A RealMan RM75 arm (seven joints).
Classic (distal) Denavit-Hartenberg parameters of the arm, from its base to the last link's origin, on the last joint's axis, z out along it. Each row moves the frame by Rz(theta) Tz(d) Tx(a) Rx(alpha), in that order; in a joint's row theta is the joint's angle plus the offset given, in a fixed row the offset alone. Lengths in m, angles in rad.
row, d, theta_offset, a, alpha
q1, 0.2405, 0, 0, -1.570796
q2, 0, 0, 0, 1.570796
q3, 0.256, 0, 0, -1.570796
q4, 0, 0, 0, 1.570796
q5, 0.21, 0, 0, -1.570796
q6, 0, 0, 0, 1.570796
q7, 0.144, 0, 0, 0
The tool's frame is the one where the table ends.
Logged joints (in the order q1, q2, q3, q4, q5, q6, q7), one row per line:
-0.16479 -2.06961 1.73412 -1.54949 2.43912 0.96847 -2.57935
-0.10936 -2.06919 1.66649 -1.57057 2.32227 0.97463 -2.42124
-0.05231 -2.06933 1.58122 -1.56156 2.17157 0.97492 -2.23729
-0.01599 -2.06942 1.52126 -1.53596 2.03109 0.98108 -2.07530
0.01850 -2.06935 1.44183 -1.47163 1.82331 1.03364 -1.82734
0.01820 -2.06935 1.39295 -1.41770 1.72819 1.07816 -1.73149
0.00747 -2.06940 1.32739 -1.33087 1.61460 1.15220 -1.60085
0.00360 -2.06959 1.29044 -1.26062 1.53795 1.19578 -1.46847
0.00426 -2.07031 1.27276 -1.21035 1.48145 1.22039 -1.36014
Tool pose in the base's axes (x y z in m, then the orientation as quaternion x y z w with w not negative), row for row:
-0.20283 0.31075 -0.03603 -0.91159 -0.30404 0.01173 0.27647
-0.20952 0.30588 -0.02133 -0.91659 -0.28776 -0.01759 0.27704
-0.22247 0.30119 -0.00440 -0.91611 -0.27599 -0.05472 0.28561
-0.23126 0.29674 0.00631 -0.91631 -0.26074 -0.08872 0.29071
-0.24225 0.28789 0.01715 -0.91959 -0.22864 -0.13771 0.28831
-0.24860 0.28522 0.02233 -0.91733 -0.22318 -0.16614 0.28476
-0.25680 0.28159 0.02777 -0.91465 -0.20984 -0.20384 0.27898
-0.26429 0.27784 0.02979 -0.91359 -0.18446 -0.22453 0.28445
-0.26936 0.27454 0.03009 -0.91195 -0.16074 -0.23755 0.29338
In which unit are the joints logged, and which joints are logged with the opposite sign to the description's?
The joints are logged in radians. Opposite sign: q4.
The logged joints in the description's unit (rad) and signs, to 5 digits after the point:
-0.16479 -2.06961 1.73412 1.54949 2.43912 0.96847 -2.57935
-0.10936 -2.06919 1.66649 1.57057 2.32227 0.97463 -2.42124
-0.05231 -2.06933 1.58122 1.56156 2.17157 0.97492 -2.23729
-0.01599 -2.06942 1.52126 1.53596 2.03109 0.98108 -2.07530
0.01850 -2.06935 1.44183 1.47163 1.82331 1.03364 -1.82734
0.01820 -2.06935 1.39295 1.41770 1.72819 1.07816 -1.73149
0.00747 -2.06940 1.32739 1.33087 1.61460 1.15220 -1.60085
0.00360 -2.06959 1.29044 1.26062 1.53795 1.19578 -1.46847
0.00426 -2.07031 1.27276 1.21035 1.48145 1.22039 -1.36014

